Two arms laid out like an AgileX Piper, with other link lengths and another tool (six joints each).
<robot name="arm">
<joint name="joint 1" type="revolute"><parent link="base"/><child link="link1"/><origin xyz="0 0 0.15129" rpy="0 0 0"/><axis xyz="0 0 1"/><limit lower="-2.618" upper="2.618"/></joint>
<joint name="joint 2" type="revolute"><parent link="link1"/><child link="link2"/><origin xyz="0 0 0" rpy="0 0 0"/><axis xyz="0 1 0"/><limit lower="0" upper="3.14"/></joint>
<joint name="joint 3" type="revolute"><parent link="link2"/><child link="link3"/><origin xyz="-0.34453 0 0.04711" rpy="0 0 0"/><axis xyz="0 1 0"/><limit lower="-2.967" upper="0"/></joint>
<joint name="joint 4" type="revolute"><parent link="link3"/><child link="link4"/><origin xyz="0.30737 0 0.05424" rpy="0 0 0"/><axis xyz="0.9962 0 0.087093"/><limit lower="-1.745" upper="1.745"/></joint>
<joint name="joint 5" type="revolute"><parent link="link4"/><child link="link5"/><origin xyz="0 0 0" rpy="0 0 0"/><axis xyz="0 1 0"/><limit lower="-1.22" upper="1.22"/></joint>
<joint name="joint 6" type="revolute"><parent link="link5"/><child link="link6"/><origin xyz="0.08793 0 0.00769" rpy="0 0 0"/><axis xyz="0.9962 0 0.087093"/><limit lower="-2.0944" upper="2.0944"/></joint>
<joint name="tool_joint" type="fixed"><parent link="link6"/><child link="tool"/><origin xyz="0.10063 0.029 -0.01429" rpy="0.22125 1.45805 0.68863"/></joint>
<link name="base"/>
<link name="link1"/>
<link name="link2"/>
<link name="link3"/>
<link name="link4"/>
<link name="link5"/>
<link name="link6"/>
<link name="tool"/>
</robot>
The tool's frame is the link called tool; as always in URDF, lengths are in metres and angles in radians.
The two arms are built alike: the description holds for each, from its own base.
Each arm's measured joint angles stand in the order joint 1, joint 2, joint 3, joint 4, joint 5, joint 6.
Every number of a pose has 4 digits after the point.
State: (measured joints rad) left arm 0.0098 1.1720 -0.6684 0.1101 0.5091 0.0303; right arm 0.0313 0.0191 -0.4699 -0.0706 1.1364 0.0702
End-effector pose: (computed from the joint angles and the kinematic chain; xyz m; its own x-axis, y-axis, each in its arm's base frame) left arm 0.3011 0.0446 0.2269 -0.7900 0.1888 -0.5833 -0.1662 0.8498 0.5001; right arm 0.0527 0.0195 0.2635 -0.5563 0.0942 -0.8256 -0.2947 0.9066 0.3020
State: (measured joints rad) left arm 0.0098 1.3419 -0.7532 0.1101 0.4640 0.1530; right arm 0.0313 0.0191 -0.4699 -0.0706 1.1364 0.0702
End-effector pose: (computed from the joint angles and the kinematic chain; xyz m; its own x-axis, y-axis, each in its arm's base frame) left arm 0.3465 0.0464 0.2112 -0.7905 0.3094 -0.5286 -0.0542 0.8244 0.5635; right arm 0.0527 0.0195 0.2635 -0.5563 0.0942 -0.8256 -0.2947 0.9066 0.3020
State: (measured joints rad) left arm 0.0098 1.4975 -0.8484 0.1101 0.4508 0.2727; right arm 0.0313 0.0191 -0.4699 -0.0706 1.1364 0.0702
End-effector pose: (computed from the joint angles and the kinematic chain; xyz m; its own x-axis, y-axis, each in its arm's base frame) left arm 0.3883 0.0481 0.1930 -0.7802 0.4209 -0.4628 0.0589 0.7859 0.6155; right arm 0.0527 0.0195 0.2635 -0.5563 0.0942 -0.8256 -0.2947 0.9066 0.3020
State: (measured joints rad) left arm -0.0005 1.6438 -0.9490 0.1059 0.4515 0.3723; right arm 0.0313 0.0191 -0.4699 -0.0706 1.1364 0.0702
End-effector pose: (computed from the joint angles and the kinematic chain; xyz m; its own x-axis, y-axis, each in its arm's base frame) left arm 0.4276 0.0446 0.1712 -0.7587 0.5133 -0.4012 0.1629 0.7457 0.6460; right arm 0.0527 0.0195 0.2635 -0.5563 0.0942 -0.8256 -0.2947 0.9066 0.3020
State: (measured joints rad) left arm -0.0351 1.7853 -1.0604 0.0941 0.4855 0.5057; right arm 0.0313 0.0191 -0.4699 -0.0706 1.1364 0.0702
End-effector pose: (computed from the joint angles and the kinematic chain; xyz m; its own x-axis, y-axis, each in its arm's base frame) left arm 0.4646 0.0288 0.1463 -0.7010 0.6379 -0.3188 0.3102 0.6753 0.6691; right arm 0.0527 0.0195 0.2635 -0.5563 0.0942 -0.8256 -0.2947 0.9066 0.3020
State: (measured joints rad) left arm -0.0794 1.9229 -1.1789 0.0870 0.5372 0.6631; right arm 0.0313 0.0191 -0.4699 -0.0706 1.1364 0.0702
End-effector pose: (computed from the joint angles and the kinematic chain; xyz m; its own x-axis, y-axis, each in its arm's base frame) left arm 0.4988 0.0057 0.1188 -0.5935 0.7727 -0.2250 0.4720 0.5607 0.6803; right arm 0.0527 0.0195 0.2635 -0.5563 0.0942 -0.8256 -0.2947 0.9066 0.3020
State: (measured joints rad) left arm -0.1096 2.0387 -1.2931 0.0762 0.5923 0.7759; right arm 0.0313 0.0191 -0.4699 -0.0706 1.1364 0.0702
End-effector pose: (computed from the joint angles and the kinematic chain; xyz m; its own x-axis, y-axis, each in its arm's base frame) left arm 0.5263 -0.0132 0.0948 -0.5025 0.8493 -0.1619 0.5762 0.4685 0.6697; right arm 0.0527 0.0195 0.2635 -0.5563 0.0942 -0.8256 -0.2947 0.9066 0.3020
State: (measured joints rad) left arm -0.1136 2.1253 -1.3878 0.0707 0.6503 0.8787; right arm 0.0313 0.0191 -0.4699 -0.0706 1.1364 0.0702
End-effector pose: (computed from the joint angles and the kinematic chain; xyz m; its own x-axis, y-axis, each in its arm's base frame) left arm 0.5459 -0.0183 0.0767 -0.4258 0.8983 -0.1085 0.6506 0.3873 0.6532; right arm 0.0527 0.0195 0.2635 -0.5563 0.0942 -0.8256 -0.2947 0.9066 0.3020
